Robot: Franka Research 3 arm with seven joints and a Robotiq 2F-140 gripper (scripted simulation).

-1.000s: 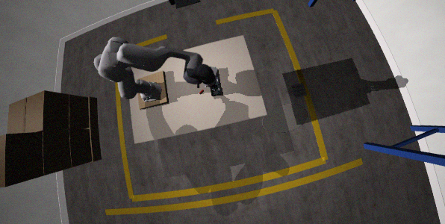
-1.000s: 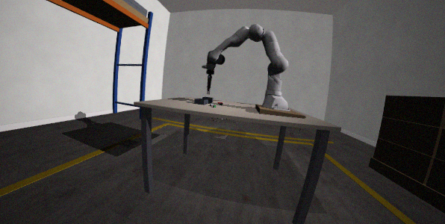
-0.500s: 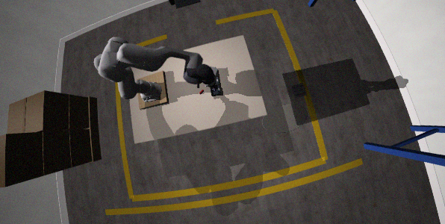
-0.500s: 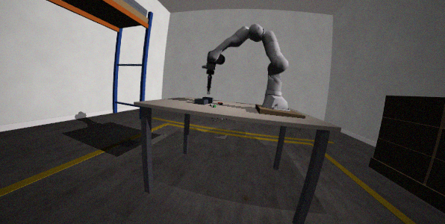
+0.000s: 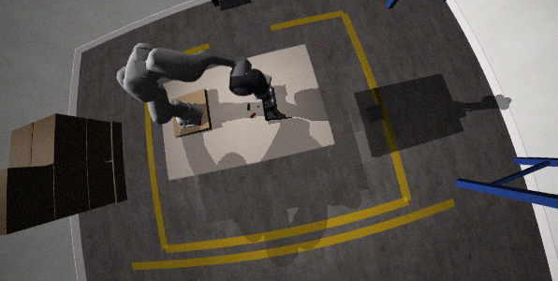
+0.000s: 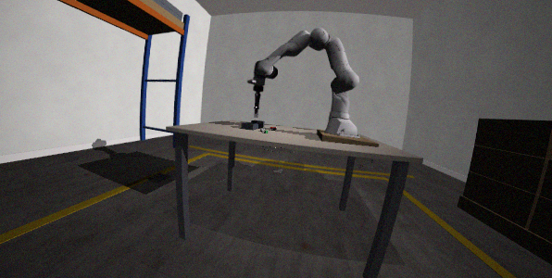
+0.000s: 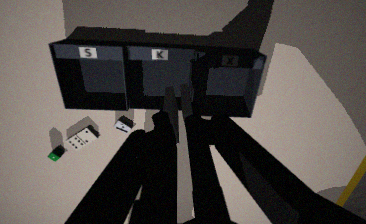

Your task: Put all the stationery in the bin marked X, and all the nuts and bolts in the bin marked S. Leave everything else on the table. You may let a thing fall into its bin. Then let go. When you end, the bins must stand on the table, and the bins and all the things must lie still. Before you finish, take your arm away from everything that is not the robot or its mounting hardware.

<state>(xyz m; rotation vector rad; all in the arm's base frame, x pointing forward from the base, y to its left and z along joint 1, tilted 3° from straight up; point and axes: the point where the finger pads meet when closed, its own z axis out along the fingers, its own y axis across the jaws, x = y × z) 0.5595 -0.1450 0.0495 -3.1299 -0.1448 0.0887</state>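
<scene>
My gripper is now 9 cm above the bin, 2 cm to the right of it and 1 cm short of it. From my hand the other things lie so: black cylinder (14 cm behind, 10 cm below, 5 cm to the left); then grey nut (10 cm below, 8 cm behind, 3 cm to the left); then red cylinder (14 cm behind, 10 cm below, 2 cm to the right).
</scene>
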